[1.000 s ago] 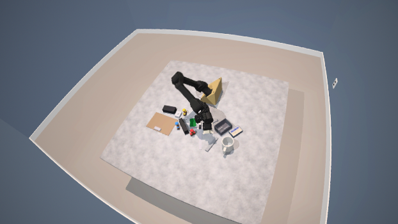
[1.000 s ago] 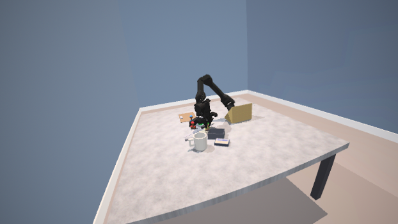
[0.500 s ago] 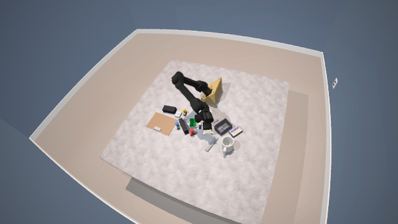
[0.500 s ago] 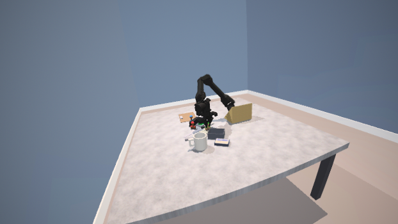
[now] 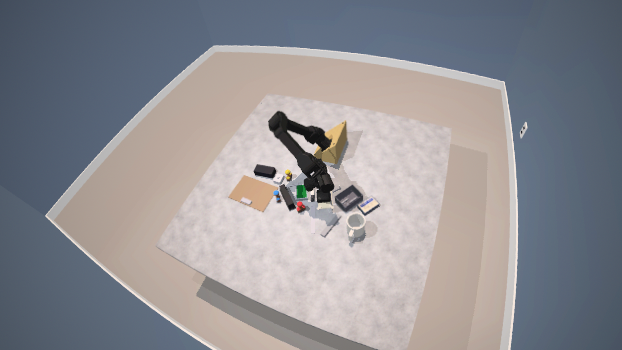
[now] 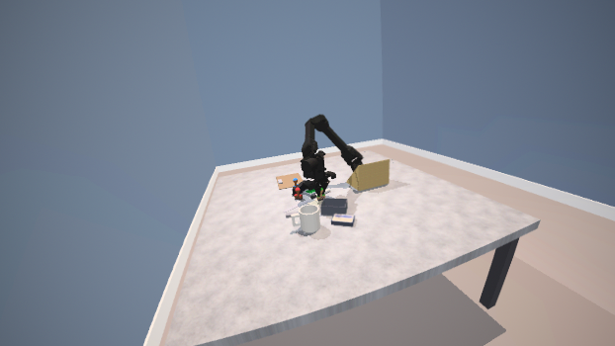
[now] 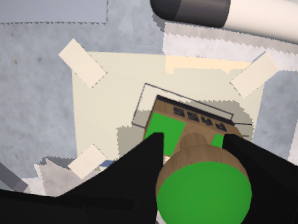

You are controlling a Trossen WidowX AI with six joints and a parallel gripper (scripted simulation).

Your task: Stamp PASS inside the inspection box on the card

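The cream card lies 3 cm below my gripper tip, 1 cm to the left of it and 1 cm ahead of it. Round my gripper tip: dark-capped marker 6 cm to the right, 2 cm below, 1 cm behind; then green ink pad 12 cm to the right, 3 cm below, 1 cm behind; then green stamp right at my gripper tip.
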